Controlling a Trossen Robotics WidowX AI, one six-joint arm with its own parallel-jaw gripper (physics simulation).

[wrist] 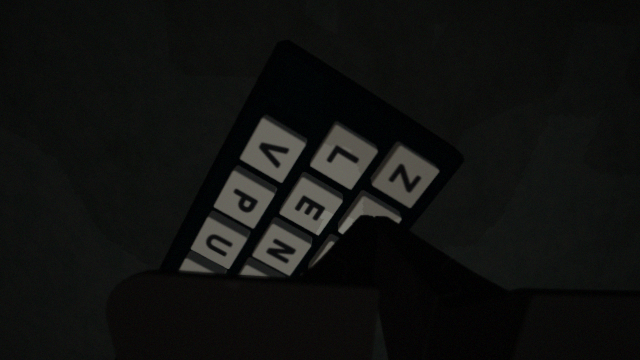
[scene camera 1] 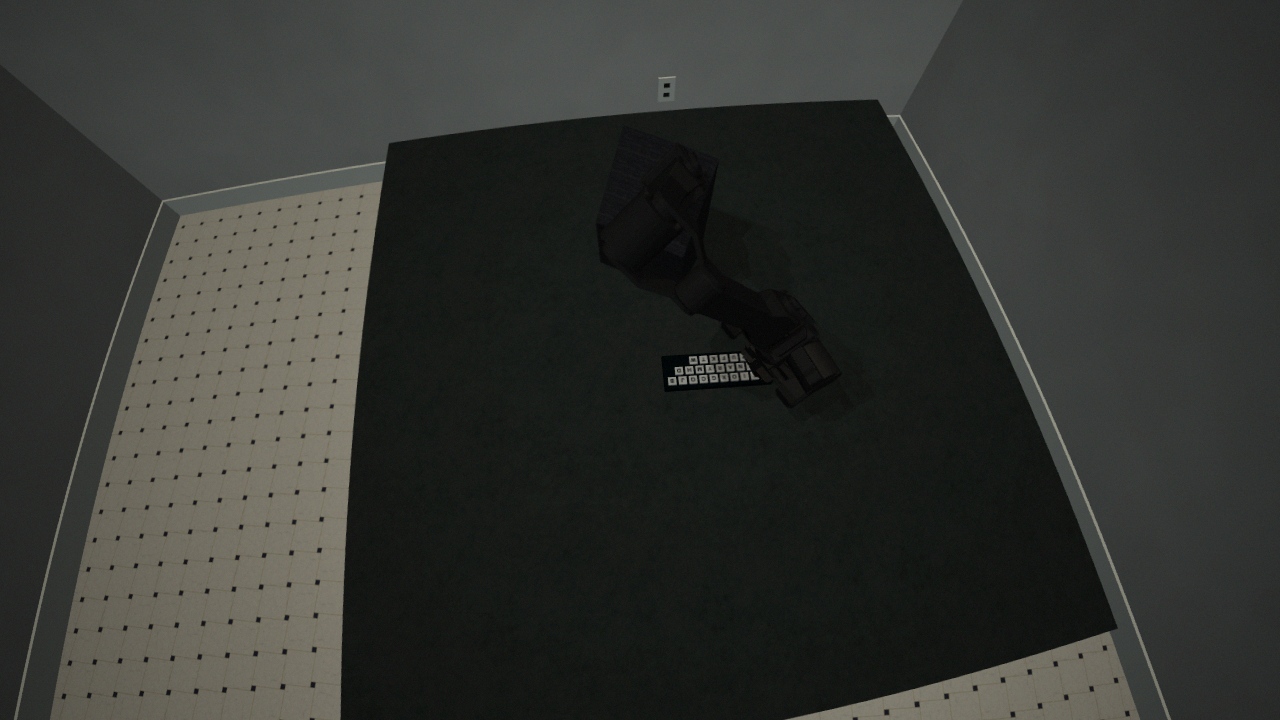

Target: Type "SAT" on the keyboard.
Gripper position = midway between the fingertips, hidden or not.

I see my gripper [wrist: 371, 230] and a black keyboard [scene camera 1: 724, 369].
The black keyboard also shows in the wrist view [wrist: 311, 150].
